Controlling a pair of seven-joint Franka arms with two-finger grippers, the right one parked.
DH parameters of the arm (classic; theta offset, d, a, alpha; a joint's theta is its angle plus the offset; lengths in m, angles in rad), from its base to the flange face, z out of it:
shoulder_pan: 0 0.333 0 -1.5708
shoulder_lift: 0 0 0 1.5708
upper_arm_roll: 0 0.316 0.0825 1.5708
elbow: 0 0 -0.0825 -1.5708
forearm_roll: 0 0.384 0 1.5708
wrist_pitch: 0 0 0.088 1.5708
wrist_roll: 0 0.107 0 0
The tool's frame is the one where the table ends.
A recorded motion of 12 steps. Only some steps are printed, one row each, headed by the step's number.
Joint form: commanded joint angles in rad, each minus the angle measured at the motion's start. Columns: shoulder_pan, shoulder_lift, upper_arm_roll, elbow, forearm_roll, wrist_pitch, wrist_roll.
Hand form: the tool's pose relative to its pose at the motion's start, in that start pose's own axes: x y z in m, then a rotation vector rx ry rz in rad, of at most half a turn. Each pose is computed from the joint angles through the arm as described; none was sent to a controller.
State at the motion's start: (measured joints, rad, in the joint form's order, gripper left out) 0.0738 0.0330 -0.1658 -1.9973 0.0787 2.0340 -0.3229
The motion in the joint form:
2: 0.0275 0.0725 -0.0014 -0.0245 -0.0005 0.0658 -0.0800
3: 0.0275 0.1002 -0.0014 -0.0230 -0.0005 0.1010 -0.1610
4: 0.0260 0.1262 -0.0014 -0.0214 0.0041 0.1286 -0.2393
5: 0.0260 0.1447 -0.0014 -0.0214 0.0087 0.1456 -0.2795
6: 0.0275 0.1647 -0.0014 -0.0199 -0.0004 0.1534 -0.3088
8: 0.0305 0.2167 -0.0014 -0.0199 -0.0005 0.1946 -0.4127
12: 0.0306 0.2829 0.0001 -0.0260 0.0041 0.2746 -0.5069
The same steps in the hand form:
2: 0.0105 -0.0096 0.0471 -0.0043 -0.0348 -0.1004
3: 0.0158 -0.0073 0.0591 -0.0119 -0.0282 -0.1803
4: 0.0197 -0.0048 0.0708 -0.0138 -0.0258 -0.2536
5: 0.0220 -0.0037 0.0800 -0.0130 -0.0271 -0.2903
6: 0.0236 -0.0032 0.0902 -0.0182 -0.0418 -0.3256
8: 0.0281 -0.0018 0.1169 -0.0208 -0.0569 -0.4309
12: 0.0325 0.0015 0.1515 -0.0321 -0.0559 -0.5224

